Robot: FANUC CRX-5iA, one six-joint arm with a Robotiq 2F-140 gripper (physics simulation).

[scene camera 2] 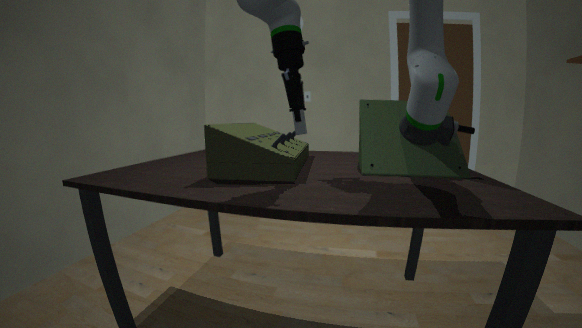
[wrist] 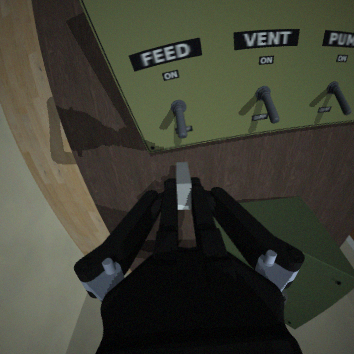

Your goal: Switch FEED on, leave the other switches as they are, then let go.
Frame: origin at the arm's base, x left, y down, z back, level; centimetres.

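Where they show: gripper, fingertip midpoint: [scene camera 2: 301, 134] [wrist: 181, 171]; arm's base, link origin: [scene camera 2: 419, 129].
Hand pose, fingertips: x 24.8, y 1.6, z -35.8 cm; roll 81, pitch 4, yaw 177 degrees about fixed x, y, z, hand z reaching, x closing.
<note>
Each offset is from my fingertips to the top centre of the thing. Level surfaces: height alone.
The olive switch box [scene camera 2: 240, 160] [wrist: 215, 17] has a sloping face with labelled toggle switches. In the wrist view, the FEED switch @(dx +0.5, dy -0.3, dz -6.7 cm) [wrist: 181, 121] is at the left, its lever leaning toward the lower edge, away from its ON label. The VENT switch @(dx -11.2, dy -0.3, dz -9.6 cm) [wrist: 269, 106] and PUMP switch @(dx -22.9, dy -0.3, dz -12.4 cm) [wrist: 341, 99] also lean away from ON. My gripper [scene camera 2: 300, 130] [wrist: 181, 171] is shut and holds nothing. Its fingertips are close to the levers' low end, in line with the FEED lever and below its tip in the wrist view, with a visible gap there.
The box stands on the dark table @(dy +12.5 cm) [scene camera 2: 340, 200] [wrist: 150, 185]. A green sloped block [scene camera 2: 382, 135] [wrist: 280, 215] stands on the right side of the table, with a second grey arm part [scene camera 2: 432, 95] in front of it in the scene view.
</note>
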